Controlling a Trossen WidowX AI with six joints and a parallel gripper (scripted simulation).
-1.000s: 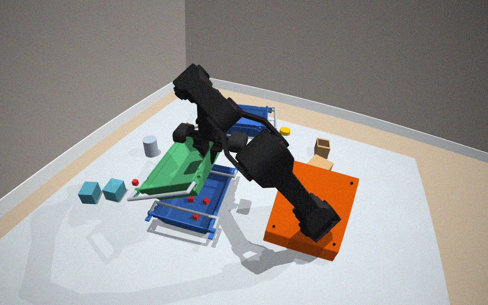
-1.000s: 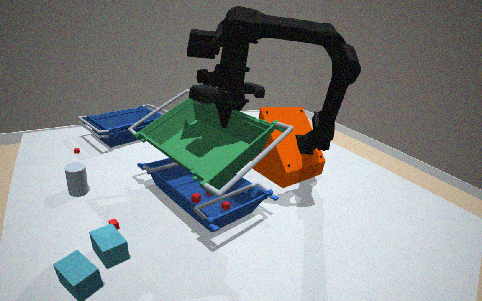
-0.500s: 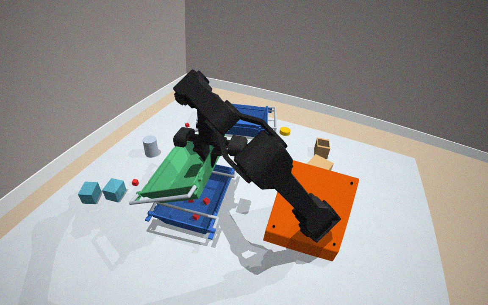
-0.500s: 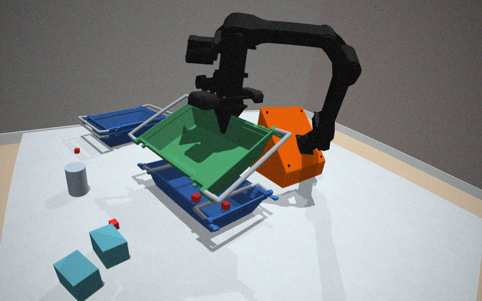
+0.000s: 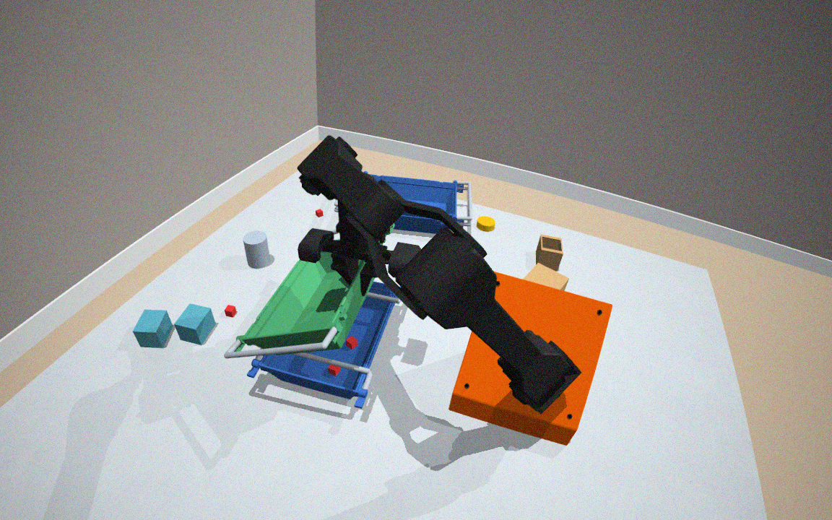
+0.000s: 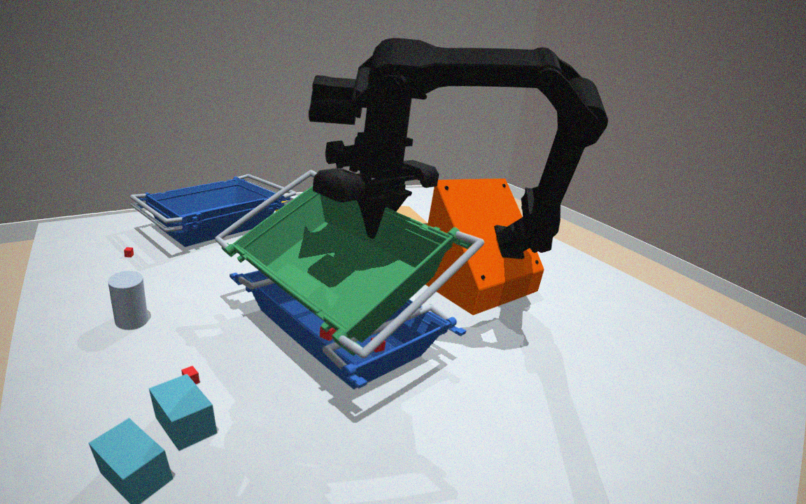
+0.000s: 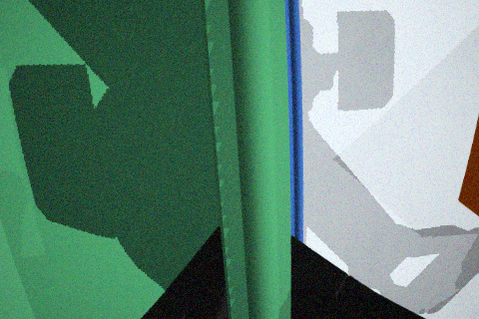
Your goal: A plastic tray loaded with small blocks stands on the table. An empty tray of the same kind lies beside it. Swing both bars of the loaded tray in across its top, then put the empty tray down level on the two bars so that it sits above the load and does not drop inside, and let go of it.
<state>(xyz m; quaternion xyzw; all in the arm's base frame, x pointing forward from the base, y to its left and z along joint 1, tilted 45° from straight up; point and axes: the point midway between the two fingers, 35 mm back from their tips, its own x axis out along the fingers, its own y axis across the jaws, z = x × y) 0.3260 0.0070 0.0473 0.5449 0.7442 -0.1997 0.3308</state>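
Right now the green tray is 8 cm ahead of my gripper tip and 2 cm to the left of it. The rest, counted from my gripper tip: brown box 49 cm to the right, 23 cm behind, 13 cm below; then grey cylinder 36 cm ahead, 11 cm below, 8 cm to the right; then yellow disc 54 cm to the right, 14 cm below, 3 cm behind.
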